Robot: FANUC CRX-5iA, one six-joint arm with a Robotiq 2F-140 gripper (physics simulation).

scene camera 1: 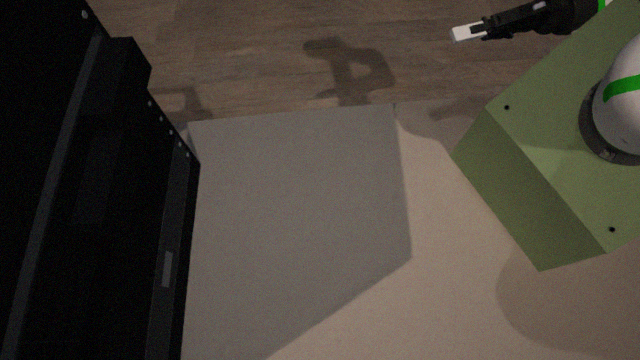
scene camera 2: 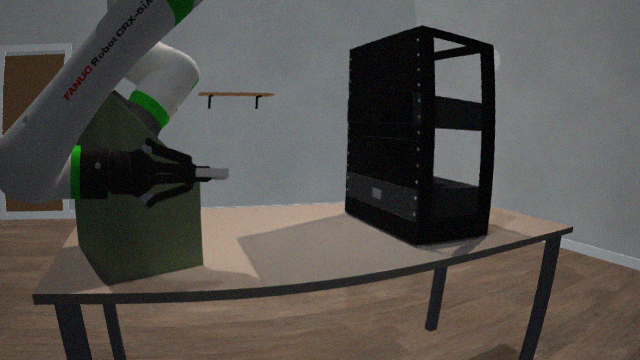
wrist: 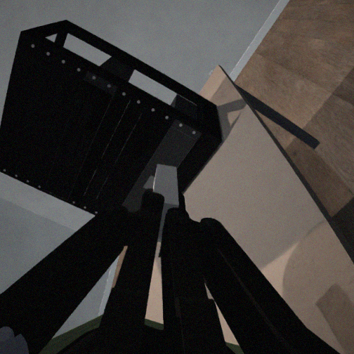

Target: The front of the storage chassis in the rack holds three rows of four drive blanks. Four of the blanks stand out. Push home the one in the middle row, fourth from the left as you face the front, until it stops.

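Seen in the pictures: gripper, fingertip midpoint: (scene camera 1: 452,36) (scene camera 2: 226,174); arm's base, link origin: (scene camera 2: 130,135).
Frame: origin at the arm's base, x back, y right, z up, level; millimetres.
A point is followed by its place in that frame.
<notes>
The black rack (scene camera 1: 37,210) @(y -193, x -746, z 129 mm) (scene camera 2: 426,150) @(y 54, x -767, z -28 mm) (wrist: 145,106) stands upright on the table, at the left in scene camera 1, right of centre in scene camera 2 and upper left in the wrist view. Its front is very dark; the rows of drive blanks, and which of them stand out, cannot be made out. My gripper (scene camera 1: 467,32) (scene camera 2: 212,173) @(y 223, x -230, z -71 mm) (wrist: 163,180) is shut and empty, its pale fingertips together. It is well apart from the rack front, beside the green pedestal, above table height, and points toward the rack in scene camera 2.
A grey panel (scene camera 1: 172,220) @(y -112, x -748, z -177 mm) (scene camera 2: 400,200) @(y -48, x -750, z -179 mm) (wrist: 170,145) with a light label sits low in the rack. The green pedestal (scene camera 1: 575,120) @(y 17, x -66, z -38 mm) (scene camera 2: 150,240) @(y 153, x -64, z -217 mm) carries the arm on the table (scene camera 1: 450,200) @(y -28, x -197, z -297 mm) (scene camera 2: 225,225) @(y -310, x -279, z -297 mm) (wrist: 250,200). A wall shelf (scene camera 2: 236,94) hangs behind.
</notes>
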